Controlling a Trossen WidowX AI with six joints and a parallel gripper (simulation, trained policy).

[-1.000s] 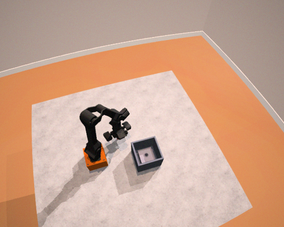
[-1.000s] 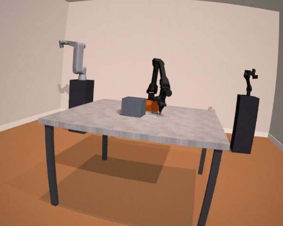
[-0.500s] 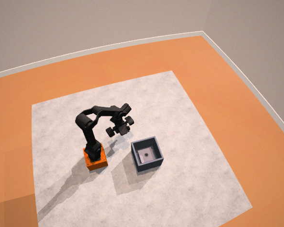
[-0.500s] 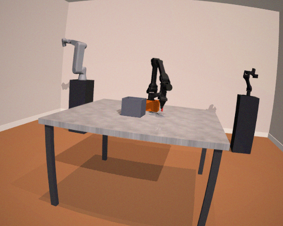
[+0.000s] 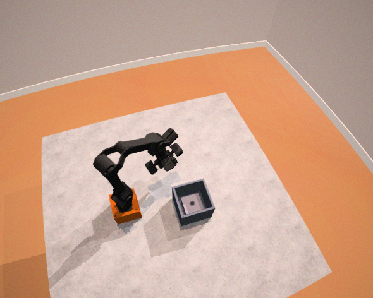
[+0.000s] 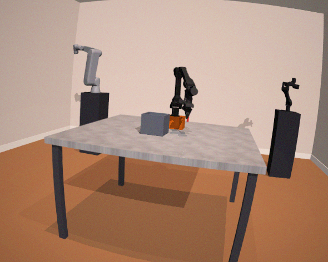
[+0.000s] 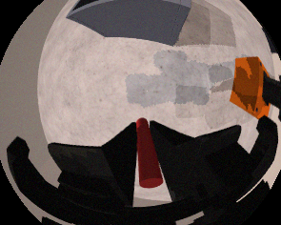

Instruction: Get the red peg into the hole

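The plate lies 210 mm to the right of my gripper tip, 70 mm below it and 60 mm ahead of it. Also, from my gripper tip: red peg (20 mm above, 10 mm to the left, 10 mm behind).
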